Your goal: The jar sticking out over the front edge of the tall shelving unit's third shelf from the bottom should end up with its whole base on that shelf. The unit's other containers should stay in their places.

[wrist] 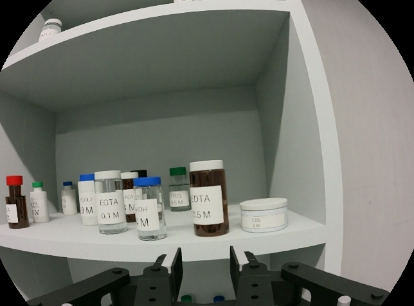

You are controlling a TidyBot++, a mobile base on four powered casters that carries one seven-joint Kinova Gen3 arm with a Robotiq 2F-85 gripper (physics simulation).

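Observation:
A brown jar (209, 200) with a white lid, labelled EDTA 0.5 M, stands upright on the shelf (100, 250). Its base shows above the shelf's front edge line, with a thin strip of shelf surface in front of it; no part of it hangs over the edge in this view. My gripper (205, 259) is open and empty, its two fingertips apart. It is in front of the shelf, below and clear of the jar.
Left of the jar stand a blue-capped NaOH jar (150, 210), a white-lidded EGTA jar (110, 205) and several smaller bottles. A green-capped jar (178, 190) is behind. A low white tub (264, 216) stands to the right, near the unit's side panel (322, 130).

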